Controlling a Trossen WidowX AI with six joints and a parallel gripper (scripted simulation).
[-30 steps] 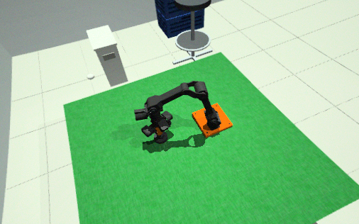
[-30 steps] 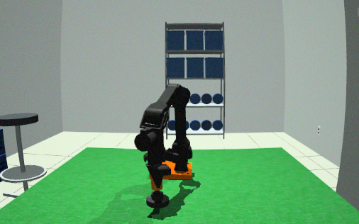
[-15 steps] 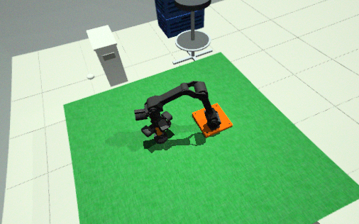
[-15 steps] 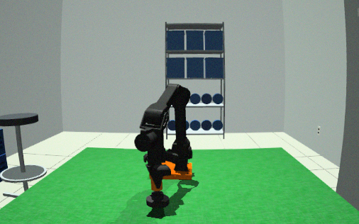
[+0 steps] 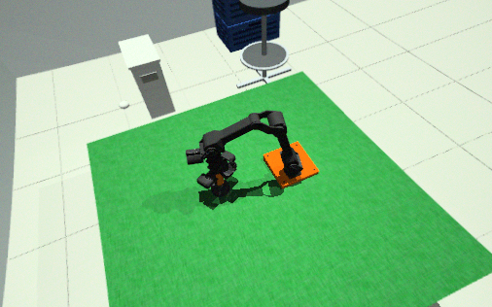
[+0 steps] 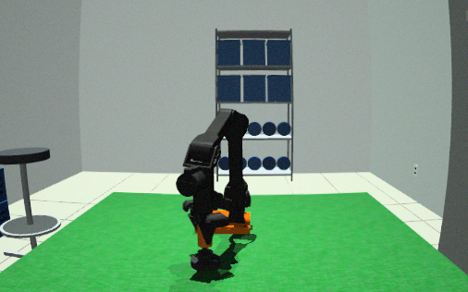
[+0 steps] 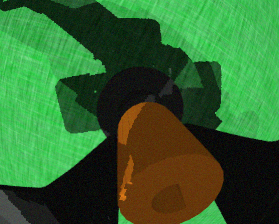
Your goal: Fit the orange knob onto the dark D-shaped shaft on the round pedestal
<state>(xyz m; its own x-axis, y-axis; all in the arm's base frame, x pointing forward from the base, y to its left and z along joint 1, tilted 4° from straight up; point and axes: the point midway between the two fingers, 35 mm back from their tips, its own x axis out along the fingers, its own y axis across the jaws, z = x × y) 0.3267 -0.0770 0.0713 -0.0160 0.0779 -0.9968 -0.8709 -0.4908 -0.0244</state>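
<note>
Right now my gripper tip is 40 mm above the dark round pedestal. Also, from my gripper tip: orange knob (20 mm above).
</note>
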